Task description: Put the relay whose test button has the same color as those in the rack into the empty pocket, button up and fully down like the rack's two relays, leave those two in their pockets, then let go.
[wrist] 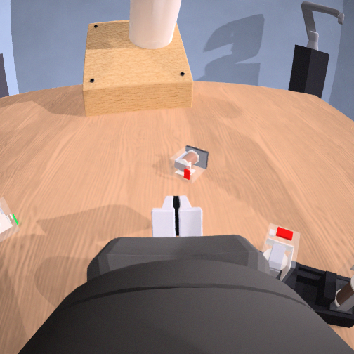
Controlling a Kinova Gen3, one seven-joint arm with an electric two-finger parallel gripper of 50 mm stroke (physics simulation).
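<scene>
My gripper point(175, 209) is shut and empty, low in the middle of the wrist view. A clear relay with a red test button point(190, 163) lies on its side on the table beyond the fingertips, its grey base turned to the far right and the button facing near. A relay with a green button point(6, 220) is cut off by the left edge. The black rack point(327, 311) is at the lower right, partly hidden by the gripper body. A red-button relay point(281, 251) stands upright at its left end. Part of another relay point(345, 295) shows at the right edge, its button out of view. An empty pocket lies between them.
A wooden block point(137, 92) with a white cylindrical post point(154, 22) stands at the far side of the round wooden table point(125, 145). Beyond the table, a black pedestal point(308, 70) carries a grey arm-like fixture point(311, 25).
</scene>
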